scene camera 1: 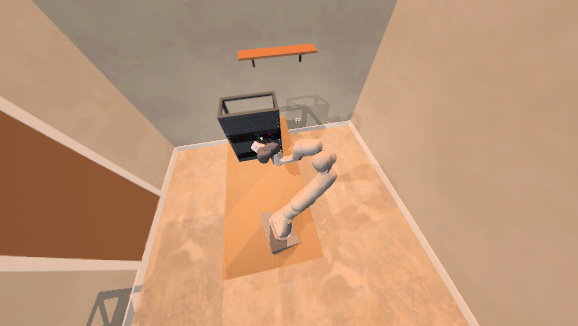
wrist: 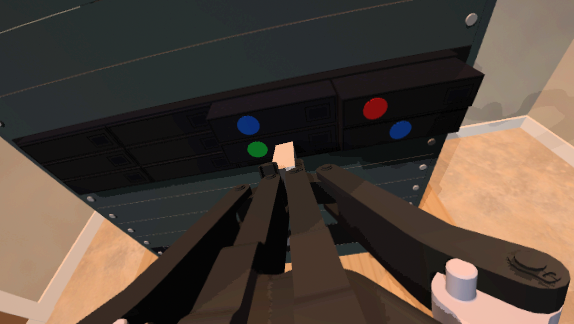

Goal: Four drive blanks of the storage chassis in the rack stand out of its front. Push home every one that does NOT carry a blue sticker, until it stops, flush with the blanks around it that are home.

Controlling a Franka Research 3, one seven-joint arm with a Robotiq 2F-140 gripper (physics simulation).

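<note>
The storage chassis sits in the dark rack [scene camera 1: 248, 124] [wrist: 240, 60]. In the wrist view an upper blank with a blue sticker [wrist: 280, 114] and, to its right, an upper blank with a red sticker [wrist: 415, 97] stand out, their top faces showing. Beneath them are a blank with a green sticker [wrist: 235, 152] and a blank with a blue sticker [wrist: 370, 137]; how far these two stand out is hard to tell. My gripper [scene camera 1: 261, 140] [wrist: 287, 157] is shut and empty. Its pale-tipped fingers are in front of the green-stickered blank, right of the sticker; contact cannot be made out.
Unstickered blanks [wrist: 167, 145] at the left of the chassis sit further back. Screw heads [wrist: 471, 19] line the rack's edges. An orange wall shelf [scene camera 1: 277, 52] hangs above the rack. The arm's base plate [scene camera 1: 285, 246] stands on the orange floor strip [scene camera 1: 245, 260].
</note>
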